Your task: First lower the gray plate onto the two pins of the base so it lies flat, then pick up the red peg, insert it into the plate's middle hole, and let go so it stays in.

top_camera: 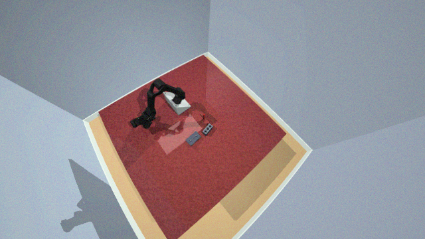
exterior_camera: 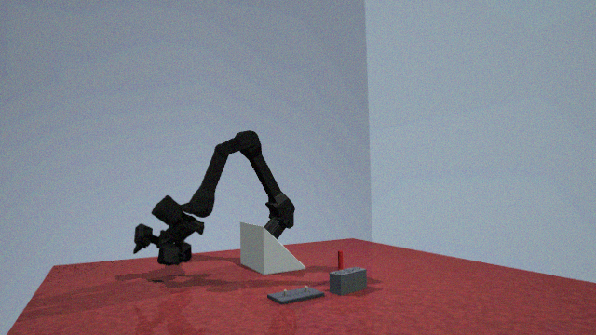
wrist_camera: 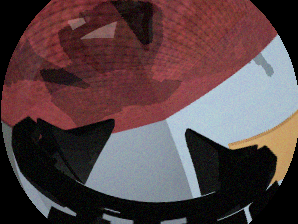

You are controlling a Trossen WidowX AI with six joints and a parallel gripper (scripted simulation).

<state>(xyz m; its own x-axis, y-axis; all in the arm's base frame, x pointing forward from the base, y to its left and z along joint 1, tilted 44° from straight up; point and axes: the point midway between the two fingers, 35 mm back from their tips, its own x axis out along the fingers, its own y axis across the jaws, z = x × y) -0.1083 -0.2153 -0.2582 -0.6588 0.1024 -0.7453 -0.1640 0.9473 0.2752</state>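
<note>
My gripper tip is 50 cm short of the gray plate, 38 cm to the right of it and 2 cm above it. The rest, counted from my gripper tip: red peg: 39 cm ahead, 45 cm to the left, 2 cm below; then dark base: 46 cm ahead, 24 cm to the left, 5 cm below.
</note>
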